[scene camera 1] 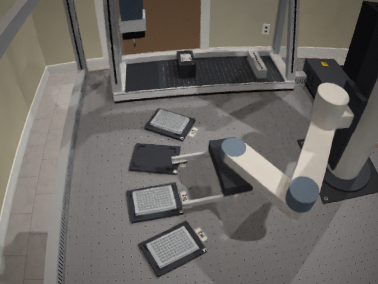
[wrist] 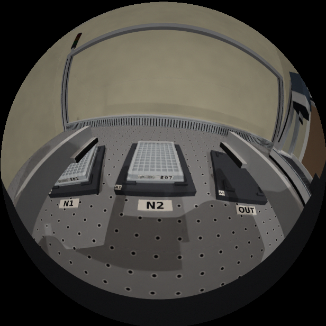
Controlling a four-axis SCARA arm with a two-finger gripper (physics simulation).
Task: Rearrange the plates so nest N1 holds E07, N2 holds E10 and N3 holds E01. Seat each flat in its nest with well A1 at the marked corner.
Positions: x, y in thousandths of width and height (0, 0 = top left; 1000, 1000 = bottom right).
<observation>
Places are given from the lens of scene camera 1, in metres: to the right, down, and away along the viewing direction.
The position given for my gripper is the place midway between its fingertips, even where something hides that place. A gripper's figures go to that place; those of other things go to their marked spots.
my gripper (scene camera 1: 467, 639): -0.04, 0.12, 0.94
out nest (scene camera 1: 406, 558): -0.12, 0.06, 1.11
</observation>
